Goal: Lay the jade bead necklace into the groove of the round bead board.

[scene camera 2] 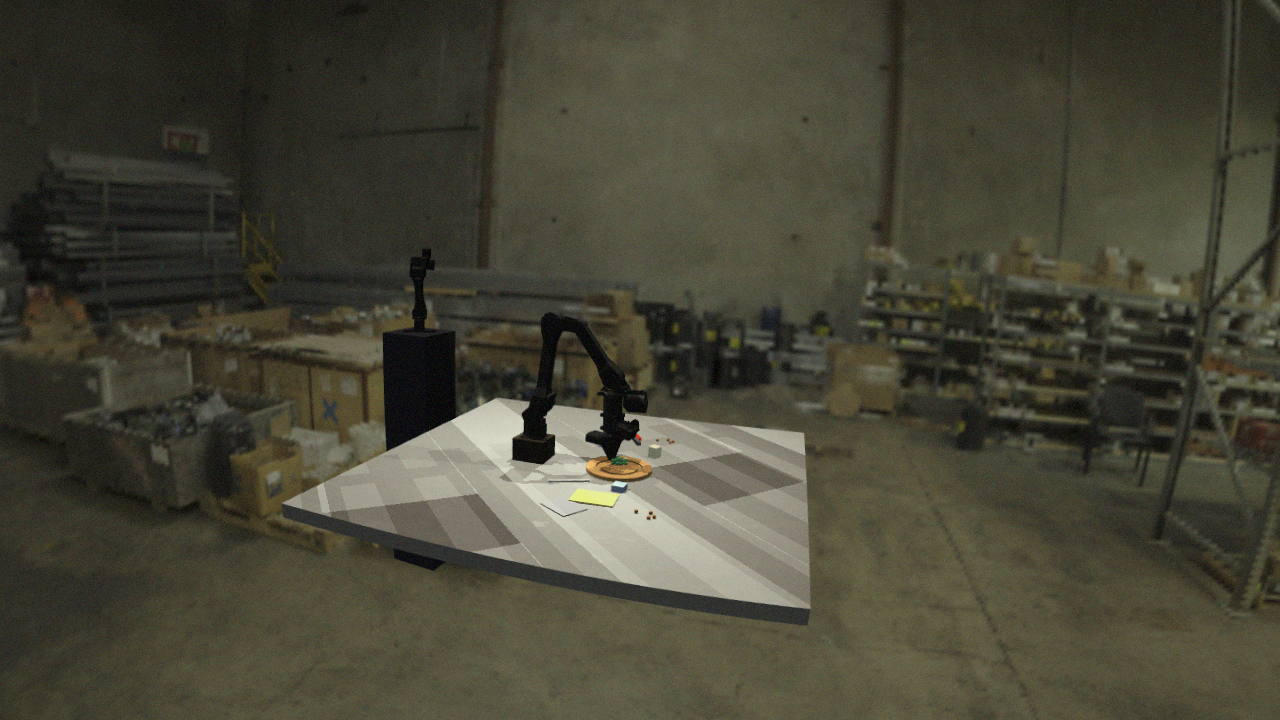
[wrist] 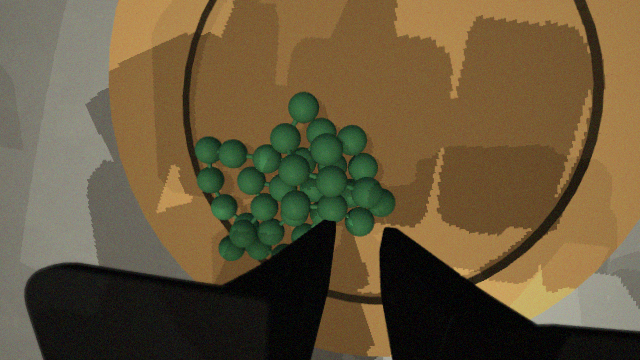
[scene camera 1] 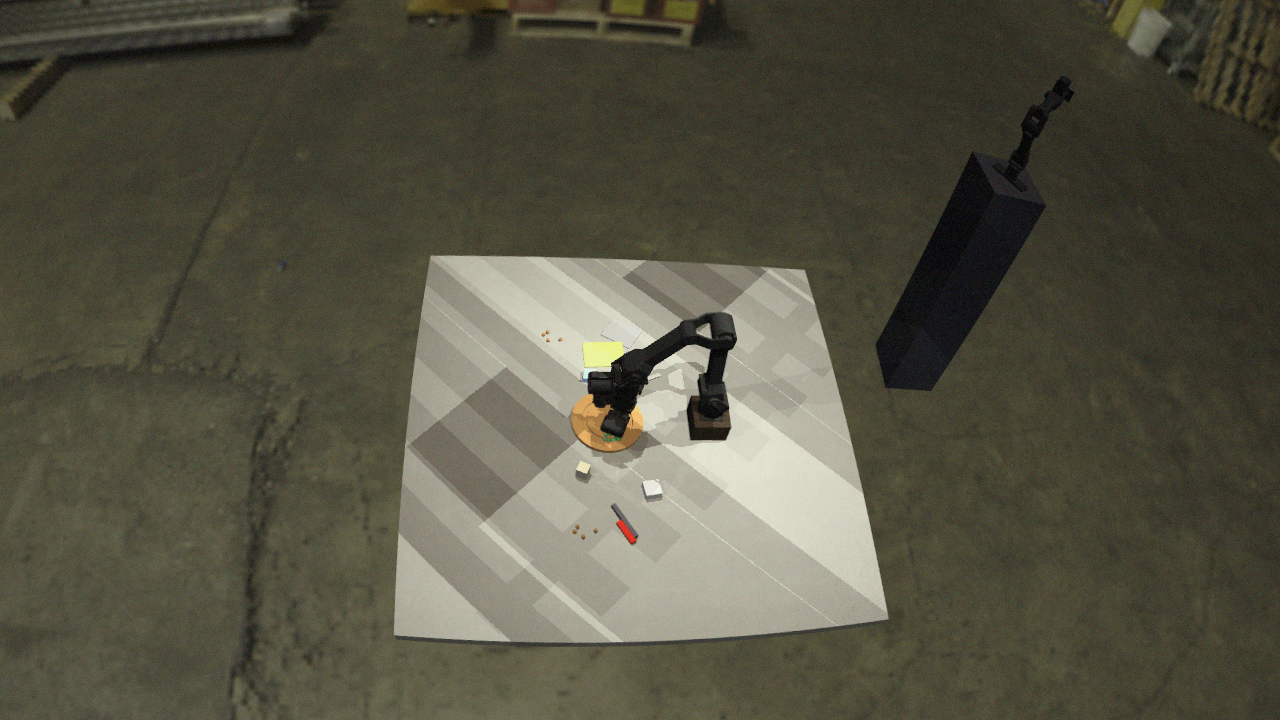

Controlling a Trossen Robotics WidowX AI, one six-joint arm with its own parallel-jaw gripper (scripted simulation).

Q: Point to a yellow pad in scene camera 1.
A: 596, 354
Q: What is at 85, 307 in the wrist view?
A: My gripper.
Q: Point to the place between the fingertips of my gripper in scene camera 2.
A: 611, 459
